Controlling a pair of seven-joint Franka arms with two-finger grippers.
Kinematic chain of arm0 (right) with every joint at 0, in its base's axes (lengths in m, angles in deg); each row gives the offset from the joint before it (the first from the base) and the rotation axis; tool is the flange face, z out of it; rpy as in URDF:
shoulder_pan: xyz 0 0 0.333 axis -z
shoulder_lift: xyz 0 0 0 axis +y
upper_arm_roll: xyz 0 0 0.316 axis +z
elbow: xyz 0.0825 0 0 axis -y
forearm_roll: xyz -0.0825 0 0.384 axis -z
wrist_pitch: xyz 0 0 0 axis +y
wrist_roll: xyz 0.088 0 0 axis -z
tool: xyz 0 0 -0.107 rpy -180 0 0
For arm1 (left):
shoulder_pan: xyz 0 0 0.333 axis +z
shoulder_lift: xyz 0 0 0 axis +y
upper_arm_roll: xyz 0 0 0.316 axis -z
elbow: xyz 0.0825 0 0 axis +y
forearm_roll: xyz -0.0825 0 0.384 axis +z
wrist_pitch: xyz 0 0 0 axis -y
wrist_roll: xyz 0.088 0 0 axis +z
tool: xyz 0 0 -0.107 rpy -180 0 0
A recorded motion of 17 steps. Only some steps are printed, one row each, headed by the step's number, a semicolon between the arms.
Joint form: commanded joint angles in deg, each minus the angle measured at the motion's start. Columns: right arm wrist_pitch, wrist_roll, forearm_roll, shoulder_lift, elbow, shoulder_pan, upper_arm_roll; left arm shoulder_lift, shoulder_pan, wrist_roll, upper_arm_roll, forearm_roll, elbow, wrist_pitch.
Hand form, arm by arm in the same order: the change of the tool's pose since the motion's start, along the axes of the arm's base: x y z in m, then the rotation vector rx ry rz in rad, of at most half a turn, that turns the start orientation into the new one. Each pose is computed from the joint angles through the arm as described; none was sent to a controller.
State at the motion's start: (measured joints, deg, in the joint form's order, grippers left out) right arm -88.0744 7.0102 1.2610 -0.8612 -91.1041 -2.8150 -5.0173; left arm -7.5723 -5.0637 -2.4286 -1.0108 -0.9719 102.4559 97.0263
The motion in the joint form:
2: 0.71 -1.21 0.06 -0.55 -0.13 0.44 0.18; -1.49 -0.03 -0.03 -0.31 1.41 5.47 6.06
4: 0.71 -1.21 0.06 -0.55 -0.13 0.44 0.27; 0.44 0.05 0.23 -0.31 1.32 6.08 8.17
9: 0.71 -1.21 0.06 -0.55 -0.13 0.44 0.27; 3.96 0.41 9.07 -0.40 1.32 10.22 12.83
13: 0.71 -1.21 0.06 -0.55 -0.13 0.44 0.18; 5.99 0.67 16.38 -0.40 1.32 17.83 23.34
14: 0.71 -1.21 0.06 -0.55 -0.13 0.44 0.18; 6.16 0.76 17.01 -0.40 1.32 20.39 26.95
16: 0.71 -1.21 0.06 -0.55 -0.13 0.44 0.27; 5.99 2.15 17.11 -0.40 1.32 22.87 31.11
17: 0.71 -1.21 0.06 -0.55 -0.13 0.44 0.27; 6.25 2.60 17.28 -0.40 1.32 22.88 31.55
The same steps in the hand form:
2: -0.0043 -0.0027 0.0031 0.0008 0.0055 0.0163; -0.0019 0.0051 -0.0229 0.0206 -0.0378 0.0019
4: -0.0043 -0.0018 0.0031 0.0008 0.0055 0.0179; 0.0089 0.0048 -0.0422 0.0201 -0.0302 0.0079
9: -0.0043 -0.0018 0.0031 0.0008 0.0055 0.0179; 0.0206 0.0080 -0.1027 0.0209 0.0234 0.1689
13: -0.0043 -0.0027 0.0031 0.0008 0.0055 0.0163; 0.0202 0.0101 -0.1683 0.0149 0.0095 0.3001
14: -0.0043 -0.0027 0.0031 0.0008 0.0055 0.0163; 0.0170 0.0111 -0.1849 0.0112 -0.0055 0.3125
16: -0.0043 -0.0018 0.0031 0.0008 0.0055 0.0179; 0.0143 0.0241 -0.1965 0.0046 -0.0371 0.3383
17: -0.0043 -0.0018 0.0031 0.0008 0.0055 0.0179; 0.0154 0.0283 -0.1983 0.0041 -0.0400 0.3491

